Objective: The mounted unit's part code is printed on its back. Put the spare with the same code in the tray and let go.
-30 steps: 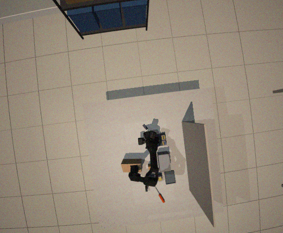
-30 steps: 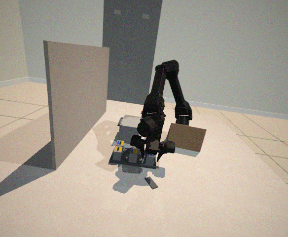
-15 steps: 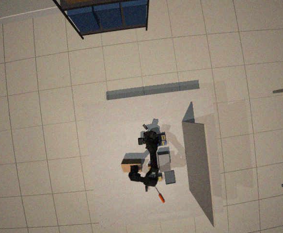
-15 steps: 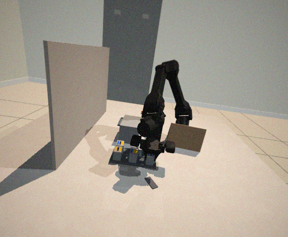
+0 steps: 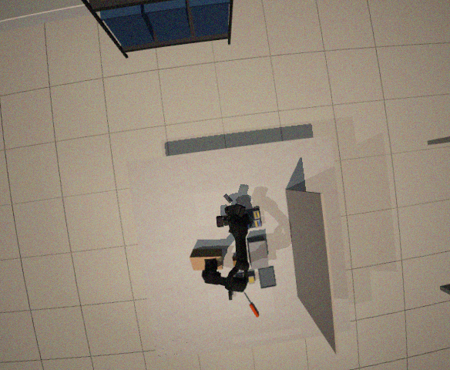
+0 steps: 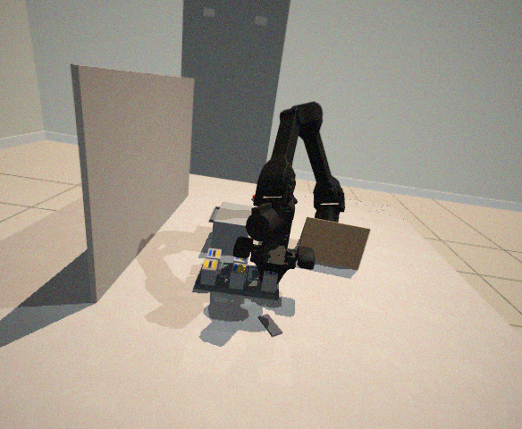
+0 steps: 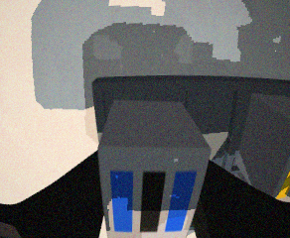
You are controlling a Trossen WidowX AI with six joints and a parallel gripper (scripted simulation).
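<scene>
Now: the grey rimmed tray 180 mm ahead of my gripper tip, 410 mm to the right of it and 20 mm below it. The rest, counted from my gripper tip: grey spare block: 20 mm above; then mounted unit: 130 mm ahead, 210 mm to the right, 30 mm above; then dark flat piece: 10 mm behind, 120 mm to the left, 20 mm below.
</scene>
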